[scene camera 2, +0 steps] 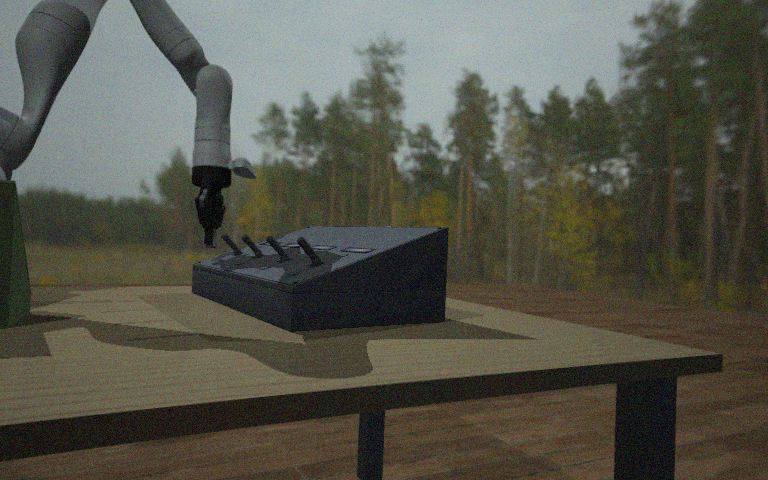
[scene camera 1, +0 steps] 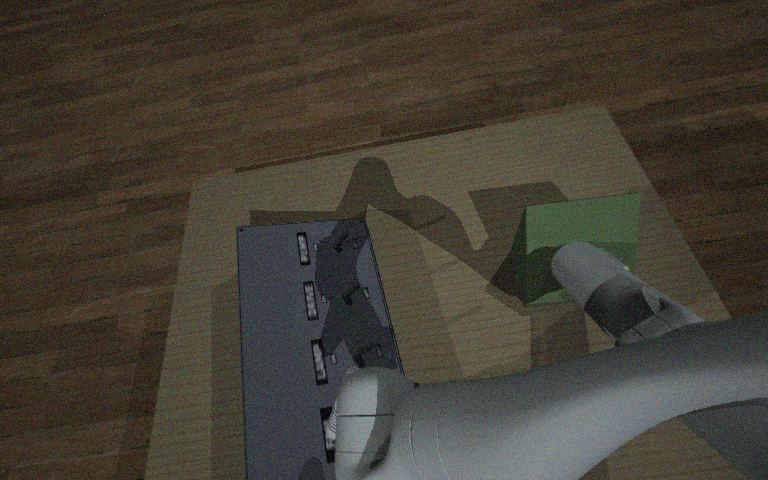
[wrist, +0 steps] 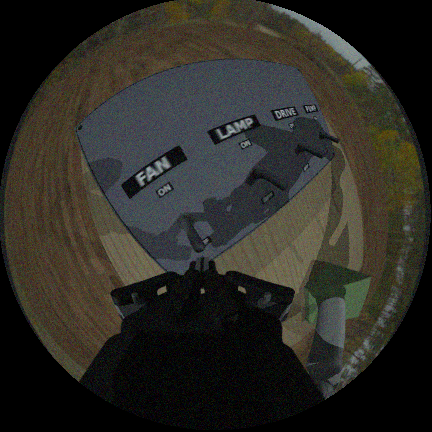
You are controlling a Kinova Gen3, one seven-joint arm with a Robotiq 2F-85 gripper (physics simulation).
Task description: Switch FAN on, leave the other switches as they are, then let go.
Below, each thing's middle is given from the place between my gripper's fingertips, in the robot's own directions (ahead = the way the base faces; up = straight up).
Now: the sloped switch panel [scene camera 1: 299, 333] 160 mm to the right of my hand, 160 mm ahead of it and 20 mm below it.
